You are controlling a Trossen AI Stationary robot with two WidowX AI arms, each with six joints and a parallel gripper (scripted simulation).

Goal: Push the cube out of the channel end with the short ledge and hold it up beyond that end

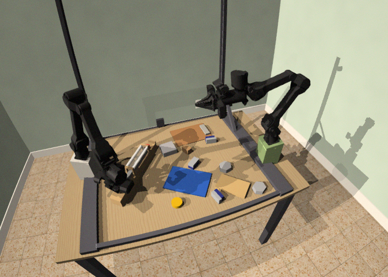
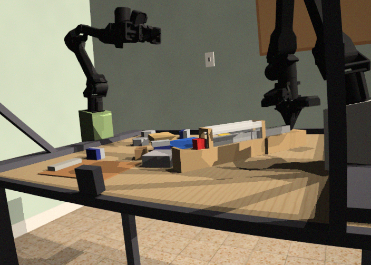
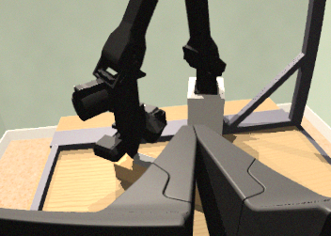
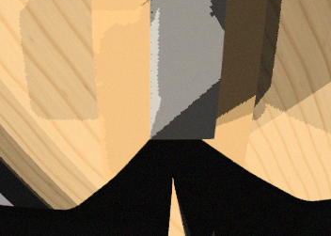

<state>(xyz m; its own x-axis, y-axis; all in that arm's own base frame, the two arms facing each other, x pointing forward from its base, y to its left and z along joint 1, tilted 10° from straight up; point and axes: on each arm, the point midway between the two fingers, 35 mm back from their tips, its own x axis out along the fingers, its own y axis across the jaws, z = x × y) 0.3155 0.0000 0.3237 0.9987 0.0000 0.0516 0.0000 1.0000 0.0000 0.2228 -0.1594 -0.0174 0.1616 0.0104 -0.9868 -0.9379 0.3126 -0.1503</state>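
The red cube lies 30 cm behind my right hand, 12 cm to the left of it and 3 cm below it. Round my right hand: blue mat 8 cm behind, 33 cm to the left, 8 cm below; yellow disc 5 cm ahead, 27 cm to the left, 7 cm below; tan channel 20 cm behind, 8 cm to the left, 3 cm below.
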